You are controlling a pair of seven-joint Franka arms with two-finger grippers.
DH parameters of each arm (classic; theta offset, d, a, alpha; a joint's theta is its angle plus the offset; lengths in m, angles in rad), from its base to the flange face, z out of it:
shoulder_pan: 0 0.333 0 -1.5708
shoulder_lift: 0 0 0 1.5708
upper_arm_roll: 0 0.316 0.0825 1.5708
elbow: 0 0 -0.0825 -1.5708
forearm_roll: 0 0.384 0 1.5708
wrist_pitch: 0 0 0.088 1.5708
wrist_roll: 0 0.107 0 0
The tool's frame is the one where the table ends.
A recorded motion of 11 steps. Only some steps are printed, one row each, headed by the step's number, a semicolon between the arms.
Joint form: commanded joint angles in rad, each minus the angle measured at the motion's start. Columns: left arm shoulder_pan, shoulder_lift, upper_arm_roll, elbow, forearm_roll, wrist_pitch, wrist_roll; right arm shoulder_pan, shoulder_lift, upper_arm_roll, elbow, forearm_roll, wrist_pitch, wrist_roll.
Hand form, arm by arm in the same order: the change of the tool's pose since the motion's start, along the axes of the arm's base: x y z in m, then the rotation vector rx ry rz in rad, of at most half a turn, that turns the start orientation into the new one. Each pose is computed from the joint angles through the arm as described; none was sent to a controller.
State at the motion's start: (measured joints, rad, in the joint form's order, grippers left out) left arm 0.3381 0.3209 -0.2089 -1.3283 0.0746 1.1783 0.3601; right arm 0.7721 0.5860 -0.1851 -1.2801 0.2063 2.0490 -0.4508
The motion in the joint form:
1: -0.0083 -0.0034 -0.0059 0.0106 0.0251 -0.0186 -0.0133; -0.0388 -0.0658 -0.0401 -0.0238 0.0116 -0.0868 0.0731
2: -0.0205 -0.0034 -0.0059 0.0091 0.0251 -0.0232 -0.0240; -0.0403 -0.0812 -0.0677 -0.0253 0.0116 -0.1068 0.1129
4: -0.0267 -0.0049 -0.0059 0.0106 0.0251 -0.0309 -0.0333; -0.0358 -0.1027 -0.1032 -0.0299 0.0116 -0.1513 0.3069
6: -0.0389 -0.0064 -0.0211 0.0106 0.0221 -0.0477 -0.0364; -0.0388 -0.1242 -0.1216 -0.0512 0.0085 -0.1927 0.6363
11: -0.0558 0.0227 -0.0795 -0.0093 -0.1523 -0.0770 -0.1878; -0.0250 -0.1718 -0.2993 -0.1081 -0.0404 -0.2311 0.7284
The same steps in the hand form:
1: -0.0015 -0.0046 0.0061 0.0292 0.0079 -0.0026; 0.0143 -0.0521 0.0291 -0.0096 0.0504 -0.1417
2: -0.0010 -0.0119 0.0053 0.0334 0.0141 -0.0053; 0.0196 -0.0685 0.0389 -0.0144 0.0549 -0.2048
4: -0.0017 -0.0157 0.0066 0.0375 0.0191 -0.0029; 0.0213 -0.0871 0.0495 -0.0160 0.0990 -0.4196
6: -0.0023 -0.0310 0.0075 0.0306 0.0323 -0.0265; 0.0200 -0.1039 0.0511 -0.0143 0.1723 -0.7641
11: 0.0006 -0.0927 -0.0139 -0.0974 0.1091 0.0379; 0.0438 -0.2031 0.0666 -0.0834 0.1292 -1.0092

